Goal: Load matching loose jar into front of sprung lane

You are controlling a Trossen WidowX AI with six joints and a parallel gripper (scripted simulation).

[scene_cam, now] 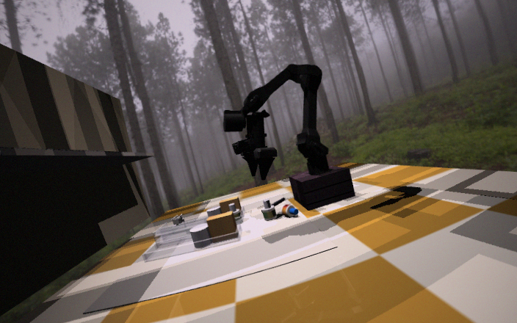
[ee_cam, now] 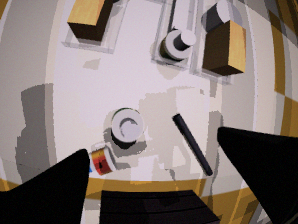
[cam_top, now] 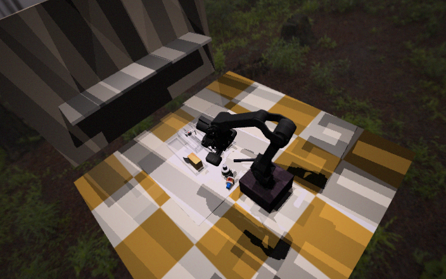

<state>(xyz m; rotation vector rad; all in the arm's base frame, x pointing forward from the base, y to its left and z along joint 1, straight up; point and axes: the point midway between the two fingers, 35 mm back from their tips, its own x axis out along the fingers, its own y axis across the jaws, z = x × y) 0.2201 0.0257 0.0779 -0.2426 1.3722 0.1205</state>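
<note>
Right now my gripper tip is 14 cm above the black rod, 12 cm to the left of it and 4 cm past it. Round my gripper tip: clear lane rack: 27 cm ahead, 12 cm below, 4 cm to the right.
</note>
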